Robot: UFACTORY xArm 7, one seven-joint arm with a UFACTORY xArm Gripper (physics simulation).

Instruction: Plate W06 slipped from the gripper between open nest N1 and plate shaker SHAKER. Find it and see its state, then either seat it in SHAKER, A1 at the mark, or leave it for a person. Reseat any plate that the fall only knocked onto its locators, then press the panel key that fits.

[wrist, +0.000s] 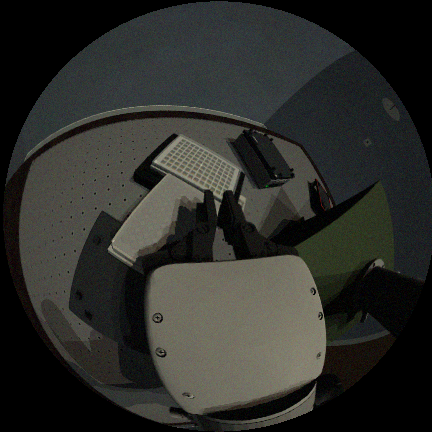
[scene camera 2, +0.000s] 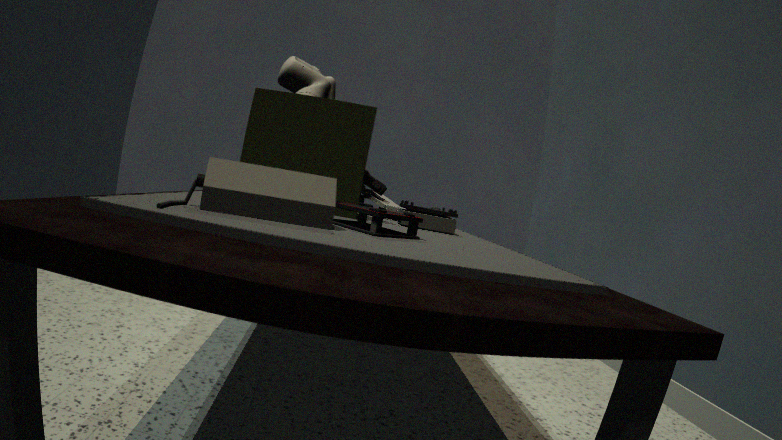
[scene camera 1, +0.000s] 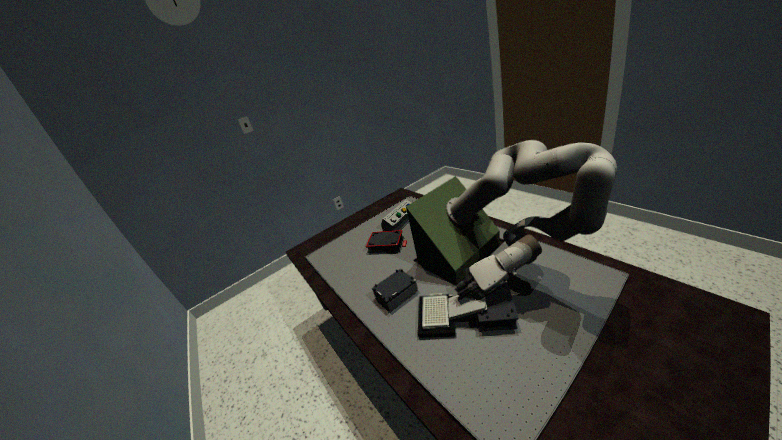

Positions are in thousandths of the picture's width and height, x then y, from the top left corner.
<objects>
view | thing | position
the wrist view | my gripper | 499,466
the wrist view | black shaker station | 622,388
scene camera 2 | black shaker station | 554,499
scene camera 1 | my gripper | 585,667
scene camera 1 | black shaker station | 504,658
</objects>
